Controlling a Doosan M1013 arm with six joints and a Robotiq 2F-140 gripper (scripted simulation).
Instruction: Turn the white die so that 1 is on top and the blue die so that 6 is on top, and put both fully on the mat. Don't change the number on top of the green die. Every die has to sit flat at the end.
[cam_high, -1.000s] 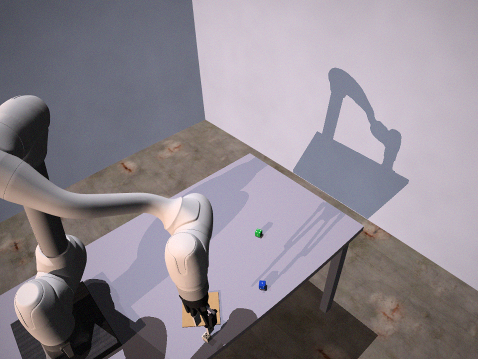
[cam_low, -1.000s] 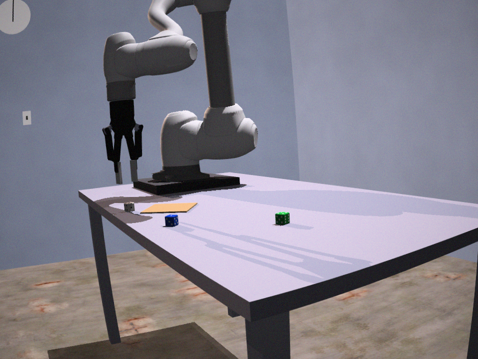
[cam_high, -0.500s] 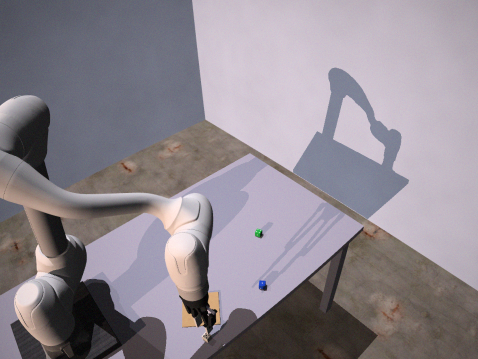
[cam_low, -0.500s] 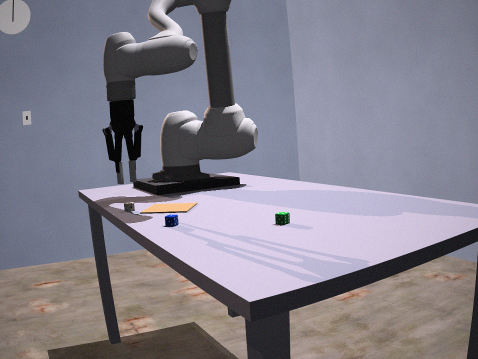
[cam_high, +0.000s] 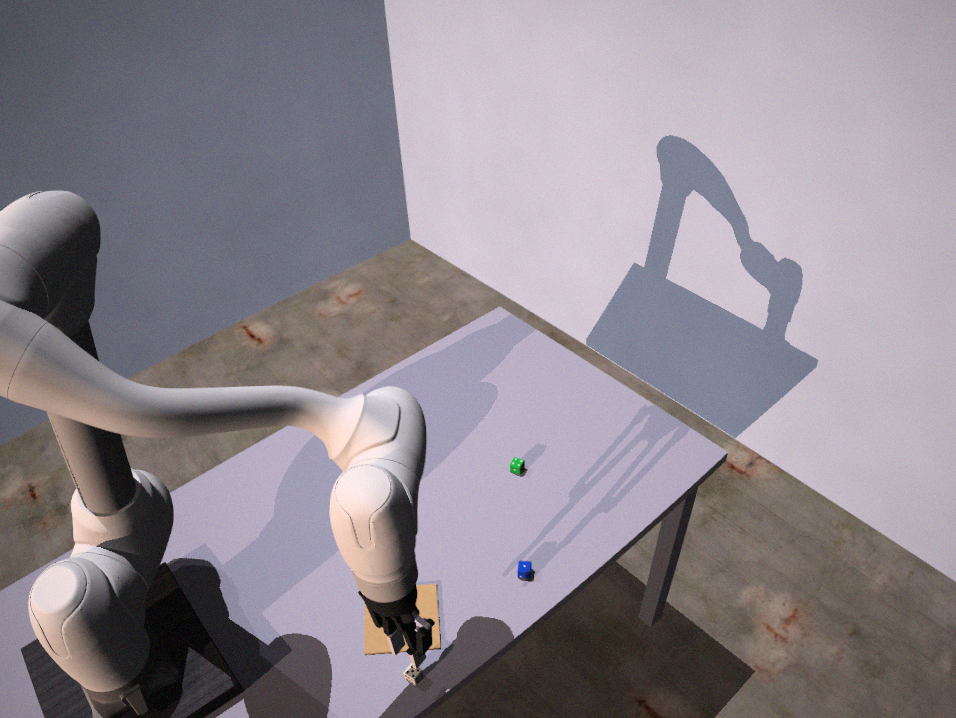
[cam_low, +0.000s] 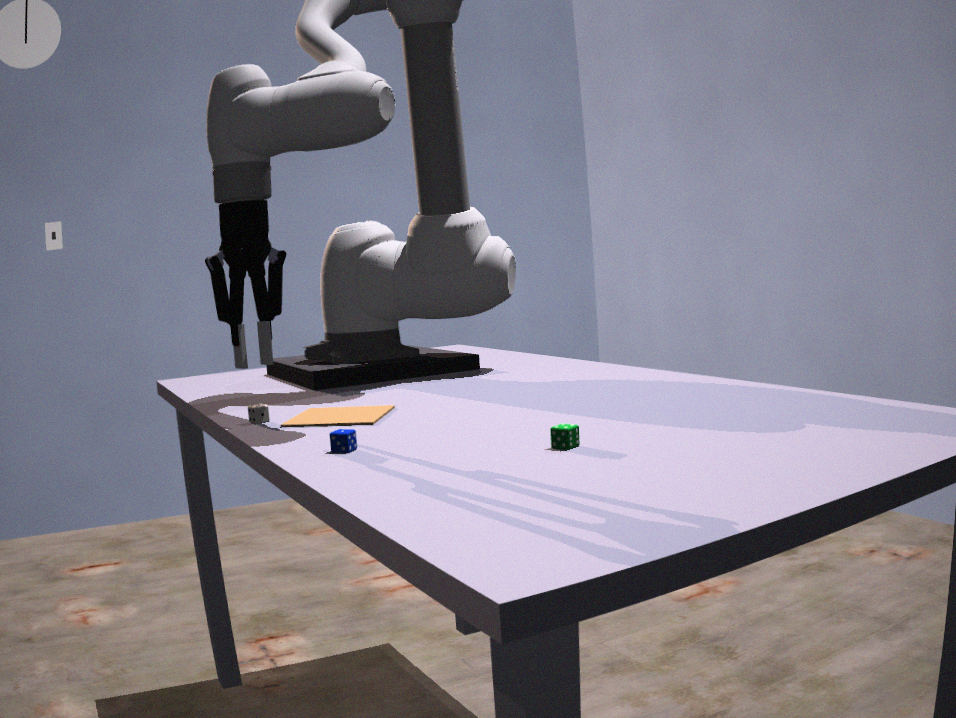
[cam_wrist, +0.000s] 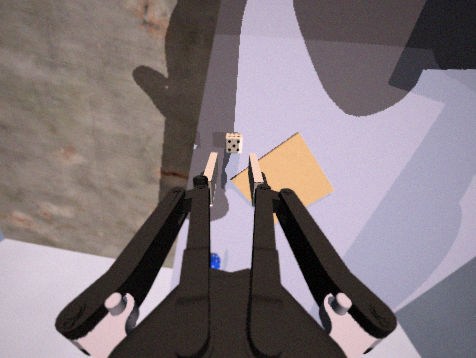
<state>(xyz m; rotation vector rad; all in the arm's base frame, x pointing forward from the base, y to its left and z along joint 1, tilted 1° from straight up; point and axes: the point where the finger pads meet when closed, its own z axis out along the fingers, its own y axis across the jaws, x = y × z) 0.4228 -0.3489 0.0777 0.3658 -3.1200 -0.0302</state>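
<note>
Now: hand 10 cm above the white die. Also, from my hand: green die: 47 cm ahead, 23 cm to the left, 10 cm below; then tan mat: 12 cm below, 11 cm to the left, 6 cm ahead; then blue die: 30 cm ahead, 10 cm below, 3 cm to the left.
</note>
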